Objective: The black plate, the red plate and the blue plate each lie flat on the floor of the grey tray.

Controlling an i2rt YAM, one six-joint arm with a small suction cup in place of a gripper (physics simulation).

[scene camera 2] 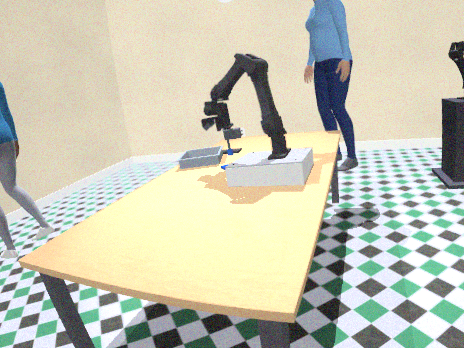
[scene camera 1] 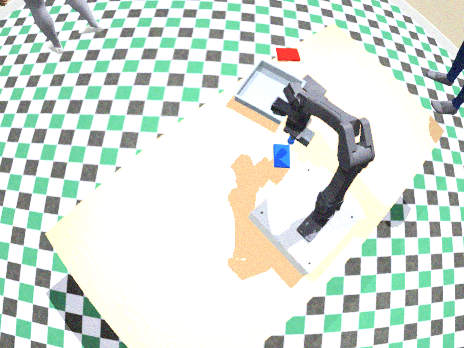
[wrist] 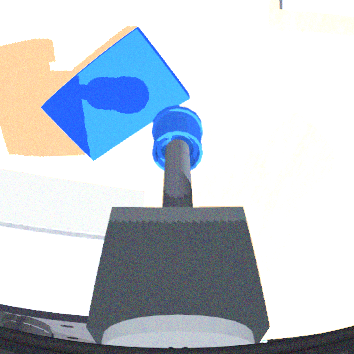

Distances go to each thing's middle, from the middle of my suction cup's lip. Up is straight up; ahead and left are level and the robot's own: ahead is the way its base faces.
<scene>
Now: suction cup 10 mm past the blue plate (wrist: 119, 92), 50 mm to the right of it and 60 mm above it. Round my suction cup: grey tray (scene camera 1: 265, 82): 220 mm ahead, 140 mm to the right, 40 mm below.
</scene>
